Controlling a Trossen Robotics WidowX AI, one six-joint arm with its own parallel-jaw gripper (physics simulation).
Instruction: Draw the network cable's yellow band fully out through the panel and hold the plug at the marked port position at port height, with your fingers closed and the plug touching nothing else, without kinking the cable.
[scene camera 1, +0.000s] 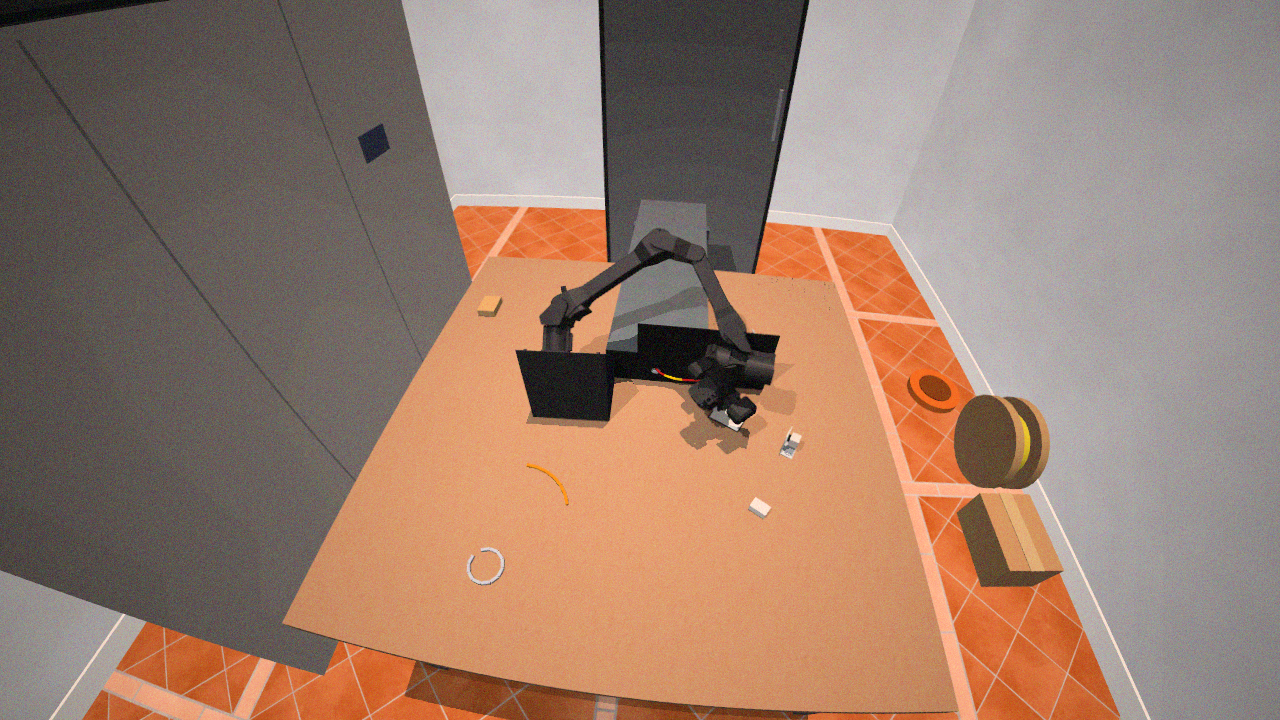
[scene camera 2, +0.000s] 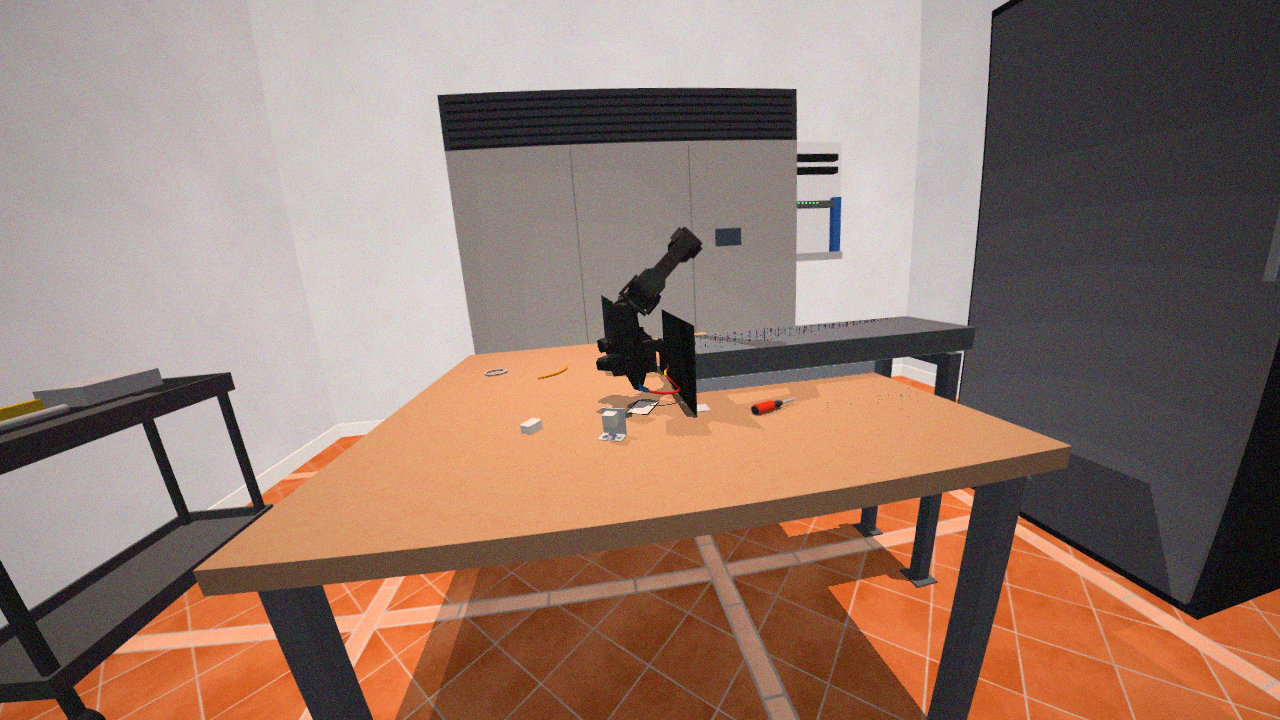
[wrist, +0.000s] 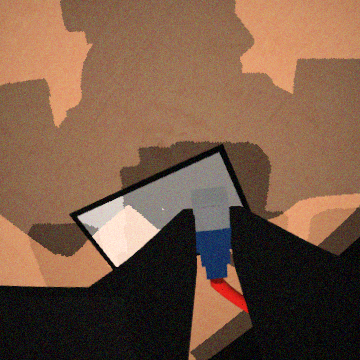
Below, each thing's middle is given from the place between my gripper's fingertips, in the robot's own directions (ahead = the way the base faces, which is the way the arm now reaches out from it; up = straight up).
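I see the white card (wrist: 121, 226), which is 40 mm below my hand and 30 mm ahead of it. A plug (wrist: 210, 206) is here too, 10 mm ahead of my hand.
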